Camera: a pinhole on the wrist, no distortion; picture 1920 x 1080 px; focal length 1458.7 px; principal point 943.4 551.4 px. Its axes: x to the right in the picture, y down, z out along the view. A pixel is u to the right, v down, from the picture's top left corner.
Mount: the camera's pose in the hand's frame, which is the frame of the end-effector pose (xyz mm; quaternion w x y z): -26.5 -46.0 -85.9 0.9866 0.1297 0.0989 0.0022
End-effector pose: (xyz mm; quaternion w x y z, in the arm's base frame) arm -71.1 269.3 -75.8 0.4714 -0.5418 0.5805 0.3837
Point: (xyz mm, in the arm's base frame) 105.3 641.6 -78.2
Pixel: 434.2 669.2
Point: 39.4 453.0 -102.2
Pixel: 682.0 729.1
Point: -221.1 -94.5 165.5
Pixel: behind the camera
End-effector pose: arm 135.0 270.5 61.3 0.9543 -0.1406 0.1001 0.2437
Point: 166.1 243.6 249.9
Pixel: 604.0 747.4
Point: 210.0 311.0 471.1
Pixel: 654.3 798.4
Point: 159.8 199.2 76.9
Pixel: 871.9 422.9
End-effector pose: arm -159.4 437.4 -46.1 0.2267 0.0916 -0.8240 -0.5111
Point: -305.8 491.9 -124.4
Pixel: 1344.2 862.2
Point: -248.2 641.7 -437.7
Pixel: 385.6 243.5
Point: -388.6 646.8 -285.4
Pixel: 909.9 653.7
